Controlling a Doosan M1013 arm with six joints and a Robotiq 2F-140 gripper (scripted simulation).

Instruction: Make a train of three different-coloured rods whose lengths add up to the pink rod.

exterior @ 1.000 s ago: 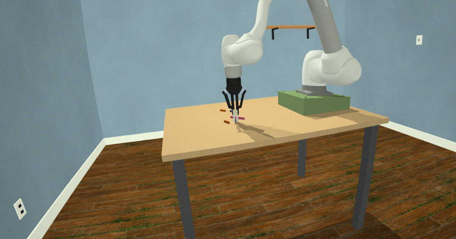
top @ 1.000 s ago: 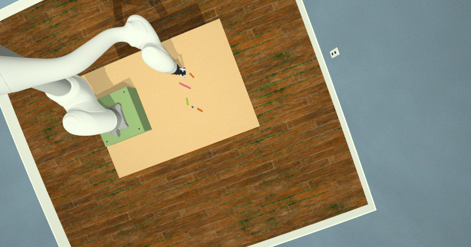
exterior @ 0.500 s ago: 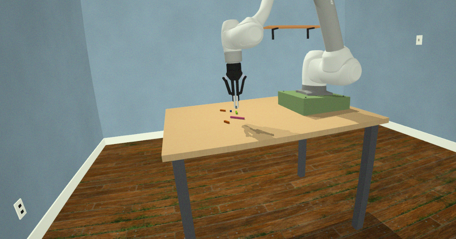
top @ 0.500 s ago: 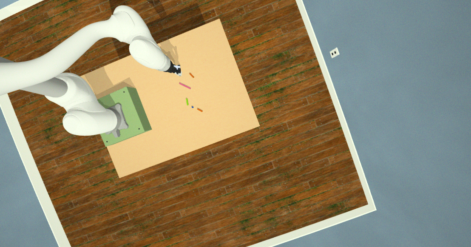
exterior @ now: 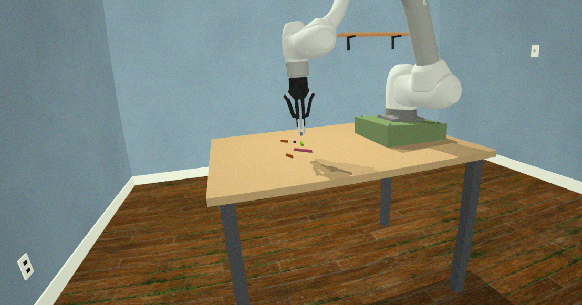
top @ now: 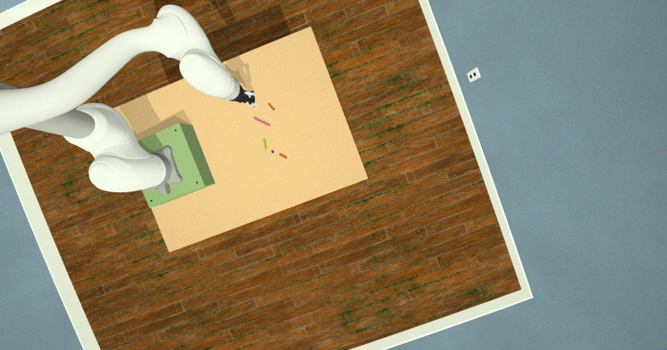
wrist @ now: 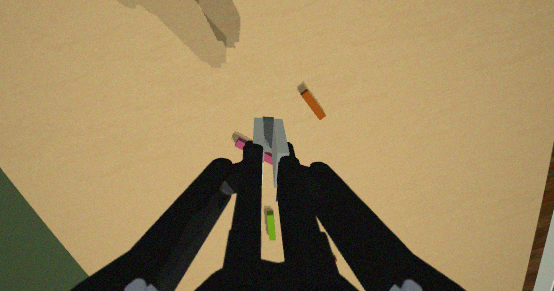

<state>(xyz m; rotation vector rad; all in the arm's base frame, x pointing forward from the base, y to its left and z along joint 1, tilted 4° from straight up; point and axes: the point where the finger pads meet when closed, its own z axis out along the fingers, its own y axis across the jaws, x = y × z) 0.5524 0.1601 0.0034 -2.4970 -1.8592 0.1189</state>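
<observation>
Now: hand 240 mm to the left of the blue rod, 120 mm above it and 10 mm past it. Also, from my hand: lime rod (190 mm to the right, 120 mm below, 40 mm behind); grey rod (30 mm below); pink rod (120 mm below, 70 mm to the right, 20 mm behind).
</observation>
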